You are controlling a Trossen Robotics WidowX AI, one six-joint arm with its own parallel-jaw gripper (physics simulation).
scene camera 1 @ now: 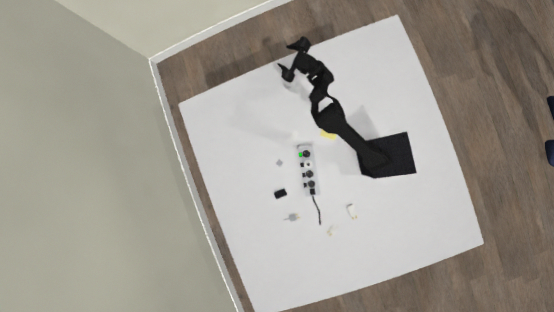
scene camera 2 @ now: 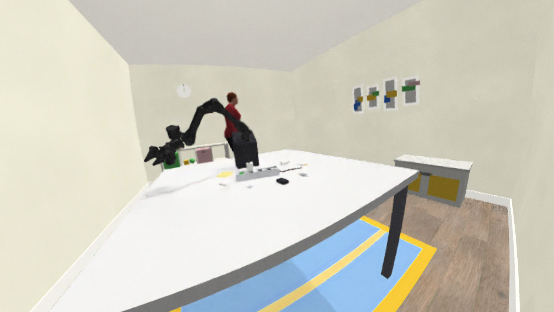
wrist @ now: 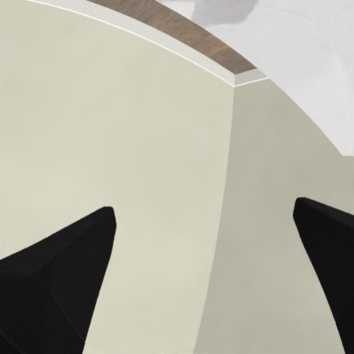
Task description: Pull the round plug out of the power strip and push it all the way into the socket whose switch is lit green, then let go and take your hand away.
Labels:
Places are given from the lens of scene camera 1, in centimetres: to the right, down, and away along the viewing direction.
power strip [scene camera 1: 312,189]: 18, 16, 97

